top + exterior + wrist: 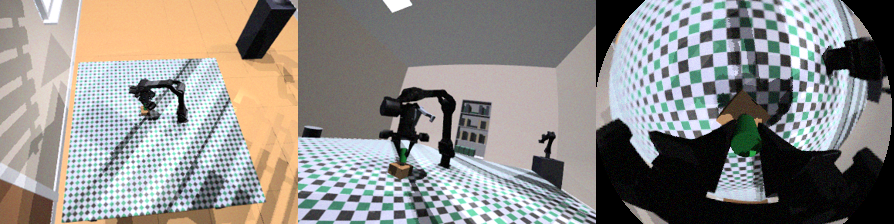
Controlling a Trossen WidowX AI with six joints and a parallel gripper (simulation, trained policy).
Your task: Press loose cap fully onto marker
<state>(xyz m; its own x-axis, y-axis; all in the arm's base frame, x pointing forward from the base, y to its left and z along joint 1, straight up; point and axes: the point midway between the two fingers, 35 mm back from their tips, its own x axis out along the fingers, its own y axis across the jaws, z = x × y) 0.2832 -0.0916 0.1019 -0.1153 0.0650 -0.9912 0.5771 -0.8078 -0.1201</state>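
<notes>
Right now the green marker is 1 cm ahead of my gripper tip and 1 cm above it. The rest, counted from my gripper tip: green cap: 1 cm ahead, 1 cm above; tan holder block: 5 cm below, 1 cm ahead.
</notes>
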